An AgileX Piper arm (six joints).
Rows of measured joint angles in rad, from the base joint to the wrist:
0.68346 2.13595 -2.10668 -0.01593 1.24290 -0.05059
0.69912 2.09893 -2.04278 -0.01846 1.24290 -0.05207
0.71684 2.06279 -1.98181 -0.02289 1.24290 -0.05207
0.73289 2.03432 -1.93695 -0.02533 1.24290 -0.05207
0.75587 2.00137 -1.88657 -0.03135 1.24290 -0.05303
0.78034 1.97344 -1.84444 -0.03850 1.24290 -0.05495
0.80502 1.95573 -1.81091 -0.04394 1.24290 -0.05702
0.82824 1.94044 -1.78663 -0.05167 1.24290 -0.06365
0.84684 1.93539 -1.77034 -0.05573 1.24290 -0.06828
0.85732 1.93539 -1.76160 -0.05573 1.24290 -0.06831
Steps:
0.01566 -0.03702 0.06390 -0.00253 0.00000 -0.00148
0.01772 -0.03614 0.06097 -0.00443 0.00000 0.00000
0.01605 -0.02847 0.04486 -0.00244 0.00000 0.00000
0.02298 -0.03295 0.05038 -0.00602 0.00000 -0.00096
0.02447 -0.02793 0.04213 -0.00715 0.00000 -0.00192
0.02468 -0.01771 0.03353 -0.00544 0.00000 -0.00207
0.02322 -0.01529 0.02428 -0.00773 0.00000 -0.00663
0.01860 -0.00505 0.01629 -0.00406 0.00000 -0.00463
0.01048 0.00000 0.00874 0.00000 0.00000 -0.00003

